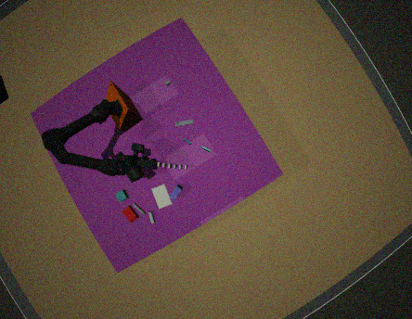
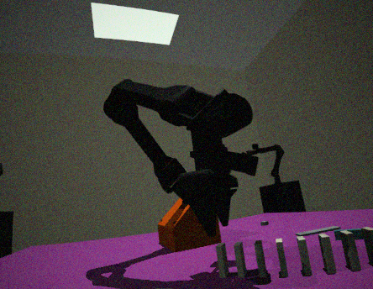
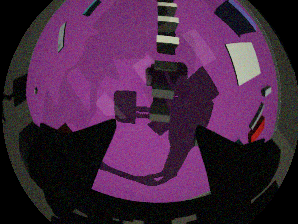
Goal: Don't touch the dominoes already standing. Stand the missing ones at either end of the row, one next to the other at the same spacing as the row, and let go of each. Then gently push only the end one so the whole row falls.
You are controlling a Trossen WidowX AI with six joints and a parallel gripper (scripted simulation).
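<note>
Right now the teal block is 12 cm ahead of my gripper tip, 25 cm to the right of it and 6 cm below it. Also, from my gripper tip: red block (25 cm ahead, 26 cm to the right, 6 cm below); white card (25 cm ahead, 2 cm to the right, 7 cm below); blue block (26 cm ahead, 9 cm to the left, 4 cm below).
</note>
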